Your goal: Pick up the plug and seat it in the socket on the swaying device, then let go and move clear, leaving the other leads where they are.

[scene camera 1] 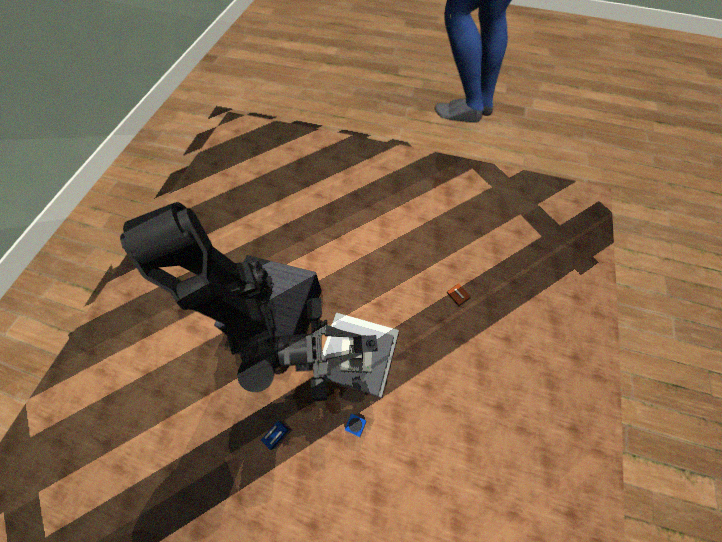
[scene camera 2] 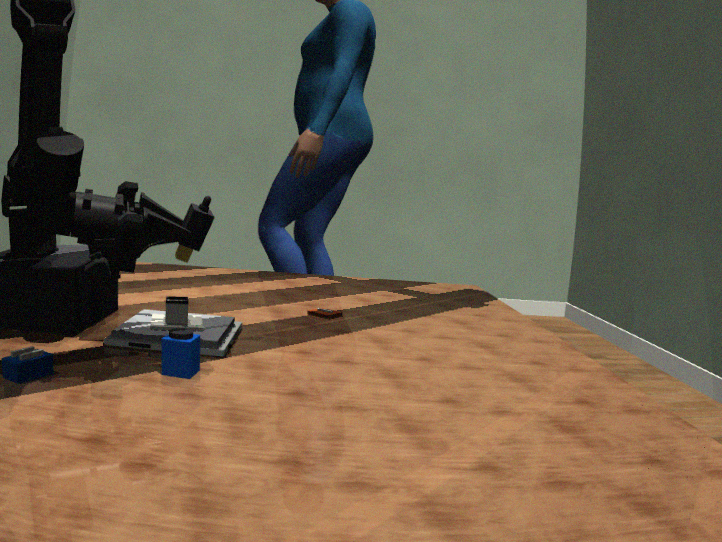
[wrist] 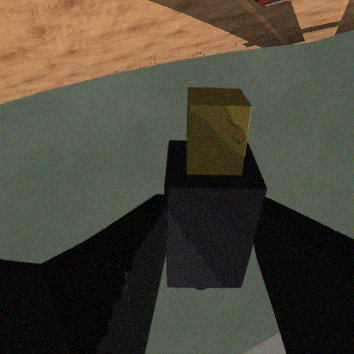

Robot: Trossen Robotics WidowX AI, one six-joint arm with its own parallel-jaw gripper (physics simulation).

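Note:
My gripper (scene camera 1: 365, 345) (scene camera 2: 195, 226) (wrist: 209, 207) is shut on the plug (scene camera 1: 370, 341) (scene camera 2: 198, 224) (wrist: 215, 240), a black block with a yellow tip. The tip points down and slightly back toward the arm in the scene camera 2 view. The plug is in the air, above the pale grey device (scene camera 1: 364, 322) (scene camera 2: 216, 327) and apart from it. An upright grey block with a dark top (scene camera 2: 176, 313), which looks like the socket, stands on the device. The scene camera 1 view shows the plug over the device, partly covering it. The socket does not show in the wrist view.
A blue connector (scene camera 1: 274, 435) (scene camera 2: 27, 366) and a blue block with a round dark top (scene camera 1: 355, 425) (scene camera 2: 180, 357) stand near the device. An orange-red connector (scene camera 1: 458, 294) (scene camera 2: 324, 313) (wrist: 272, 2) lies beyond it. A person (scene camera 1: 478, 52) (scene camera 2: 335, 116) stands past the table.

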